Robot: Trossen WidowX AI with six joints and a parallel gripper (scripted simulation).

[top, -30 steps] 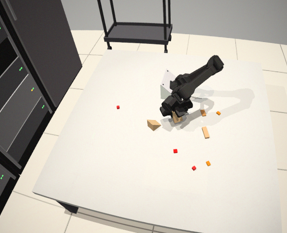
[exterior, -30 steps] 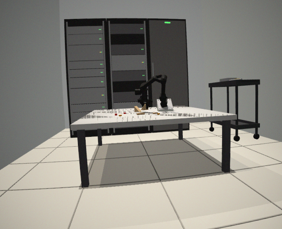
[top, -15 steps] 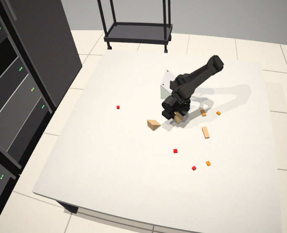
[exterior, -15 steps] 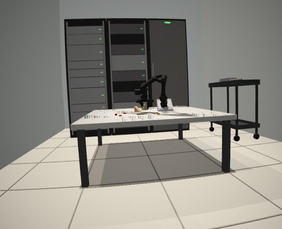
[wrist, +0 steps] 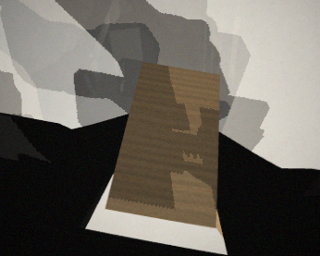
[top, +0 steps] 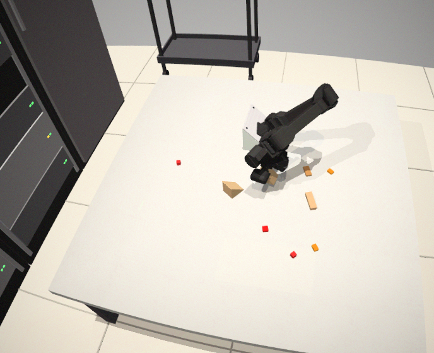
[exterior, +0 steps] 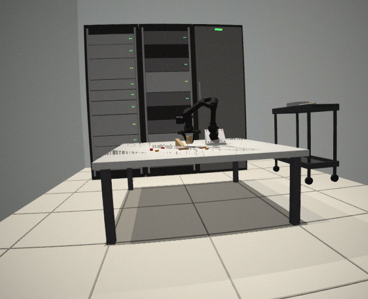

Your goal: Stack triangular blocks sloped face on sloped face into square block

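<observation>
The triangular block is 10 mm to the right of my gripper tip and 10 mm above it. Round my gripper tip: tan plank 90 mm ahead, 180 mm to the left, 30 mm below.
</observation>
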